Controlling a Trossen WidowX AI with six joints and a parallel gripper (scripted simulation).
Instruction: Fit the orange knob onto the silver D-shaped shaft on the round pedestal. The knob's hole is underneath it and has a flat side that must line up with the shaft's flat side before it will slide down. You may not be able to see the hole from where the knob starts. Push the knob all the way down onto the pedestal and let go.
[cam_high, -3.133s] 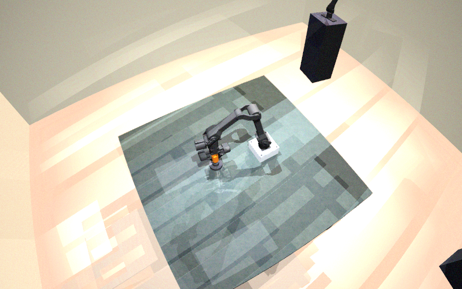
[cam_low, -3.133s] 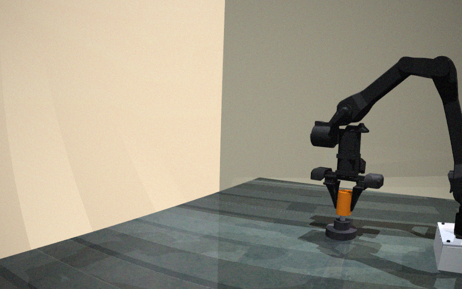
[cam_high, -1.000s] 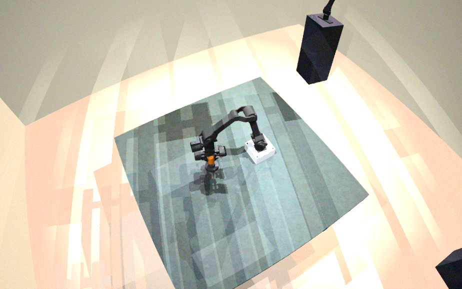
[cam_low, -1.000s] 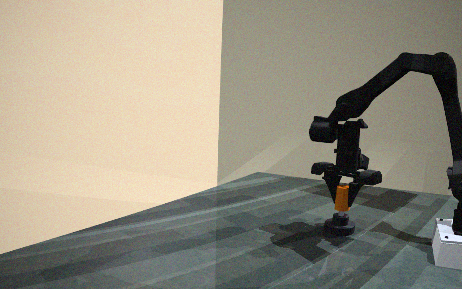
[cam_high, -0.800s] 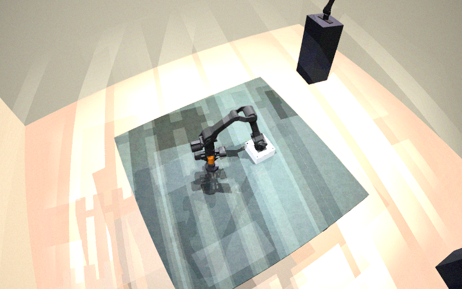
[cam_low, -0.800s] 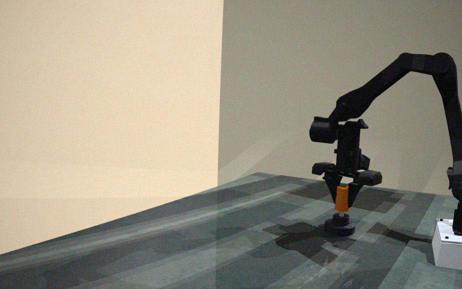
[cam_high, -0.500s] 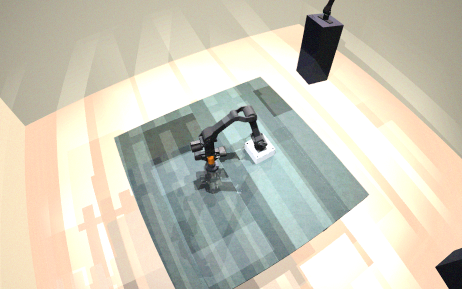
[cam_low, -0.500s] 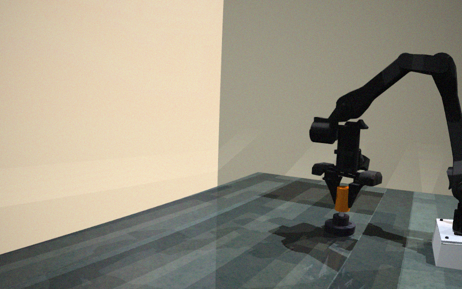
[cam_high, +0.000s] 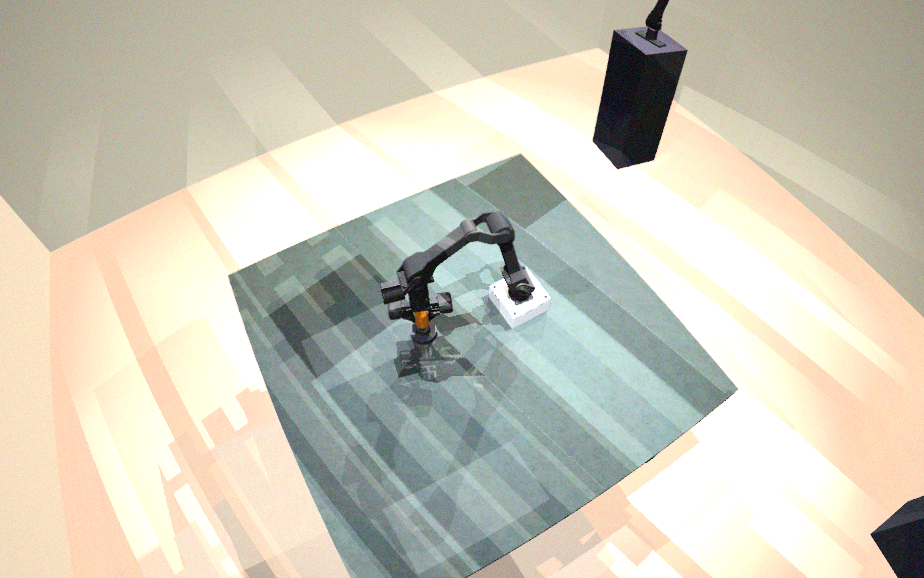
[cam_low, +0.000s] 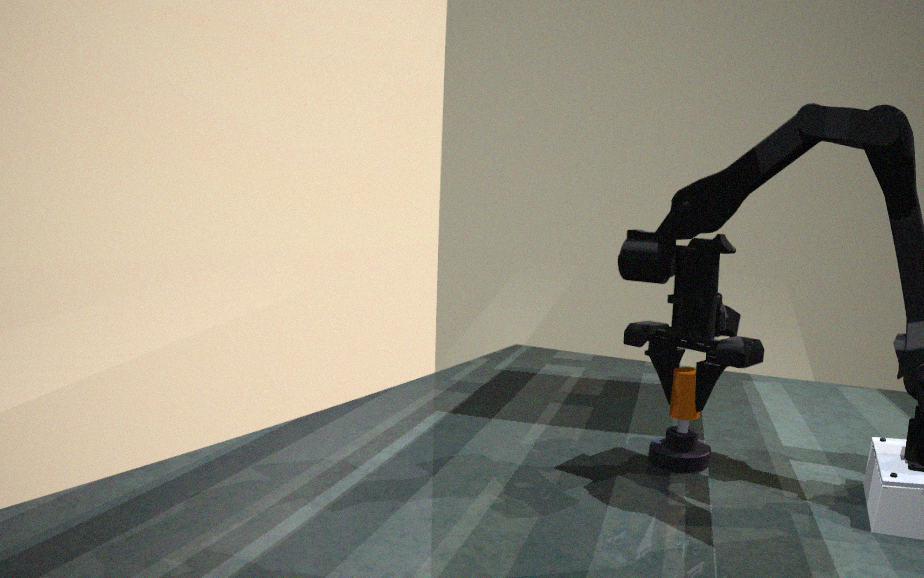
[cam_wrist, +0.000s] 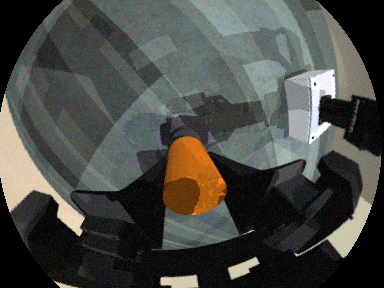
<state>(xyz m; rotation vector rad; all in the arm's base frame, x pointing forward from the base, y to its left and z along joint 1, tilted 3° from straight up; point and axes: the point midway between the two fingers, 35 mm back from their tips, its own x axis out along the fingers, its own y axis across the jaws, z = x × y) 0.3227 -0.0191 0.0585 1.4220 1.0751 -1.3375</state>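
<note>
My gripper tip is now 40 mm above the dark round pedestal. The rest, counted from my gripper tip: orange knob (30 mm above).
</note>
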